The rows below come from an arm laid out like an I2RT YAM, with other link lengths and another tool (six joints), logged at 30 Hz.
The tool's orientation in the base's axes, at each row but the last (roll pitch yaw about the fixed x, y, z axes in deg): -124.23 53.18 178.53; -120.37 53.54 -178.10; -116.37 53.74 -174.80; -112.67 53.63 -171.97; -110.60 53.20 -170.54; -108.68 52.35 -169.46; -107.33 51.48 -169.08; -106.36 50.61 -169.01
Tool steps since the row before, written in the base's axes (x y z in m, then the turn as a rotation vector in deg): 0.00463 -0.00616 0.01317 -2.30 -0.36 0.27; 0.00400 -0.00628 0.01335 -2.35 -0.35 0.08; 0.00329 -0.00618 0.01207 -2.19 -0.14 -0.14; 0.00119 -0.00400 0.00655 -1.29 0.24 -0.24; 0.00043 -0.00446 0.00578 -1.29 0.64 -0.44; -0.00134 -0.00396 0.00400 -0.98 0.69 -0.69; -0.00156 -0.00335 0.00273 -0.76 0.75 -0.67; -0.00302 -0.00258 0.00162 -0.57 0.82 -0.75
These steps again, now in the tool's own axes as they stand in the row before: -0.01341 -0.00675 0.00271 1.16 -1.89 -0.78; -0.01299 -0.00746 0.00306 1.34 -1.82 -0.75; -0.01134 -0.00730 0.00358 1.41 -1.48 -0.80; -0.00564 -0.00471 0.00250 0.93 -0.63 -0.72; -0.00444 -0.00505 0.00288 1.05 -0.33 -1.03; -0.00192 -0.00501 0.00216 1.06 0.05 -0.89; -0.00079 -0.00413 0.00185 0.90 0.21 -0.86; 0.00094 -0.00410 0.00084 0.84 0.42 -0.83
